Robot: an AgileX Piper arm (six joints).
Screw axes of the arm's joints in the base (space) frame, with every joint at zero. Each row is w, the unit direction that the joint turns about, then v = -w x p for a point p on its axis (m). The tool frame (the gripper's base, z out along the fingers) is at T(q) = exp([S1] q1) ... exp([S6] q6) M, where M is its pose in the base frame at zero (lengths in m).
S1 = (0, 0, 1, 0.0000, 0.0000, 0.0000)
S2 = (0, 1, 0, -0.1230, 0.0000, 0.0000)
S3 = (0, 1, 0, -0.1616, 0.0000, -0.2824)
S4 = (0.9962, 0, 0.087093, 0.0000, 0.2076, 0.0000)
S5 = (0, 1, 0, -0.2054, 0.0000, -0.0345)
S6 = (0.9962, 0, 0.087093, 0.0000, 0.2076, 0.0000)
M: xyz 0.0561 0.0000 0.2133 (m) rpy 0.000 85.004 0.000 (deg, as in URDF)
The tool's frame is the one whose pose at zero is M.
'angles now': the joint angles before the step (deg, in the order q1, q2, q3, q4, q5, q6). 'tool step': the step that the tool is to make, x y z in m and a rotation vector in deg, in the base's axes. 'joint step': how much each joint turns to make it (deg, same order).
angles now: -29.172, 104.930, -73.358, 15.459, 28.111, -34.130
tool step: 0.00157, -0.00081, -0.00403, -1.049, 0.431, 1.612
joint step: -0.001, 0.652, 0.001, 0.360, -0.508, -2.369
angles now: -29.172, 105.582, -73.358, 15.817, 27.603, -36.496
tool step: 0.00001, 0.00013, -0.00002, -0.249, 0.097, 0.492
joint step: 0.000, 0.000, 0.001, 0.140, 0.051, -0.678
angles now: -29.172, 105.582, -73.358, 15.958, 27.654, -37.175
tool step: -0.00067, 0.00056, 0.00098, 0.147, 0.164, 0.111
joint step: 0.000, -0.193, -0.001, 0.000, 0.426, -0.009
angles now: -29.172, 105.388, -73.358, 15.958, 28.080, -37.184
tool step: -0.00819, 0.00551, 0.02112, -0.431, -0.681, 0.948
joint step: -0.001, -3.432, 0.000, -0.285, 2.756, -0.185
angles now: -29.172, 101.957, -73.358, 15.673, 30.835, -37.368
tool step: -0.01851, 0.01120, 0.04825, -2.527, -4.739, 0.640
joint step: -0.001, -7.650, 0.001, -0.118, 2.367, -0.001
